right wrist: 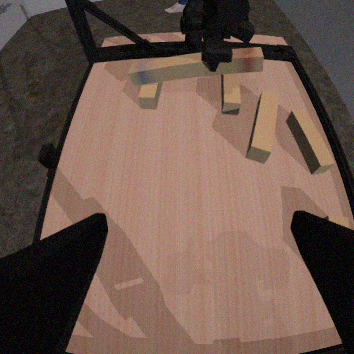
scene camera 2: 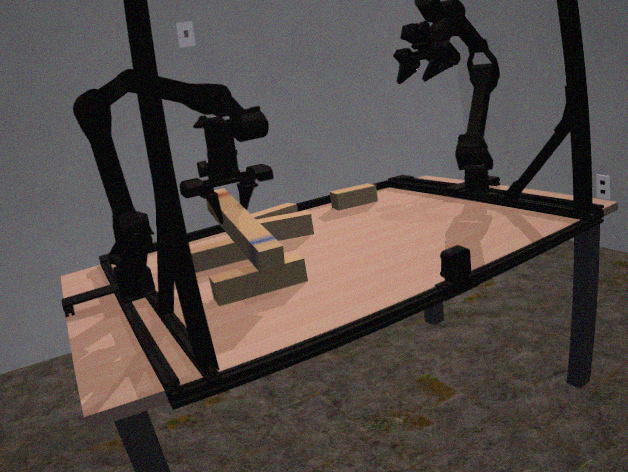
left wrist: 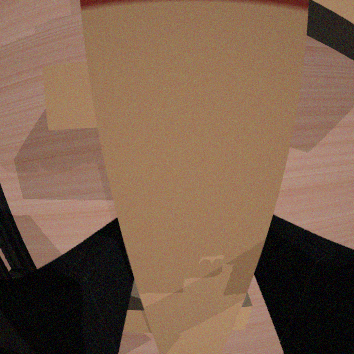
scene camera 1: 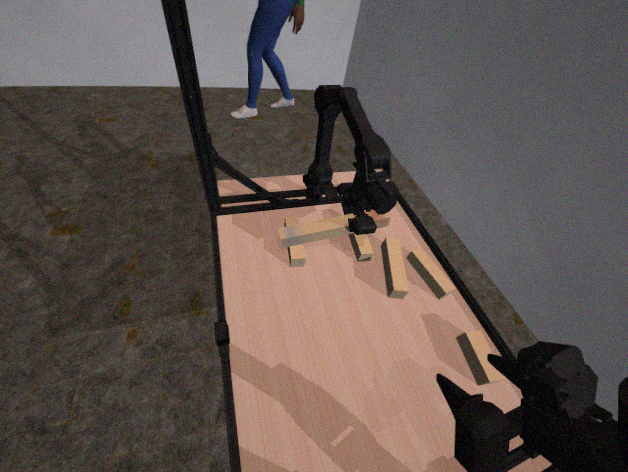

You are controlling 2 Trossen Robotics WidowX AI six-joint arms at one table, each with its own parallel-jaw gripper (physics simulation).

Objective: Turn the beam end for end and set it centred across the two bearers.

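Pixels of known places: left gripper, between the fingertips: (right wrist: 212,65) (left wrist: 189,214) (scene camera 1: 349,225); right gripper, between the fingertips: (right wrist: 201,222) (scene camera 2: 410,81) (scene camera 1: 463,366); left arm's base, origin of its link: (right wrist: 192,46) (scene camera 2: 137,294) (scene camera 1: 313,195); right arm's base, origin of its link: (scene camera 2: 477,190).
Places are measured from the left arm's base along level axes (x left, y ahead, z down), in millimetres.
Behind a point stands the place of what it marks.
The long beam (scene camera 1: 314,234) @(z -77, x -81, y 250 mm) (scene camera 2: 238,218) @(z -97, x -29, y 227 mm) (left wrist: 190,125) @(z -119, x 82, y 238 mm) (right wrist: 175,69) @(z -78, x -56, y 252 mm) has a blue band near one end and red at the other. It crosses above two wooden bearers: one (scene camera 1: 296,255) @(z -25, x -139, y 279 mm) (scene camera 2: 230,288) @(z -7, x -142, y 148 mm) (right wrist: 149,96) @(z -24, x -126, y 291 mm) close under the blue end, the other (scene camera 1: 361,247) @(z -25, x 76, y 289 mm) (scene camera 2: 213,257) @(z -4, x 78, y 191 mm) (right wrist: 230,93) @(z -25, x 87, y 283 mm) nearer the red end. The red end reaches farther past its bearer. Whether the beam touches the bearers is hard to tell. My left gripper (scene camera 2: 230,203) (left wrist: 189,214) @(z -80, x 38, y 237 mm) is shut on the beam near the red end. My right gripper (scene camera 1: 466,367) @(z -311, x -33, y 690 mm) (scene camera 2: 413,80) @(z -311, x -33, y 690 mm) (right wrist: 201,222) @(z -311, x -33, y 690 mm) is open and empty, high above the table.
Two loose wooden blocks (scene camera 1: 394,268) @(z -31, x 145, y 388 mm) (scene camera 1: 431,273) @(z -25, x 264, y 428 mm) lie beside the bearers on the right in scene camera 1. A third block (scene camera 1: 479,357) @(z -28, x 247, y 683 mm) (scene camera 2: 353,196) @(z -11, x 244, y 665 mm) lies near the wall-side rail. Black upright posts (scene camera 1: 190,101) @(z -368, x -365, y 37 mm) (scene camera 2: 162,177) @(z -247, x -380, y 22 mm) and rails frame the table (scene camera 1: 304,329) @(z 19, x -166, y 487 mm).
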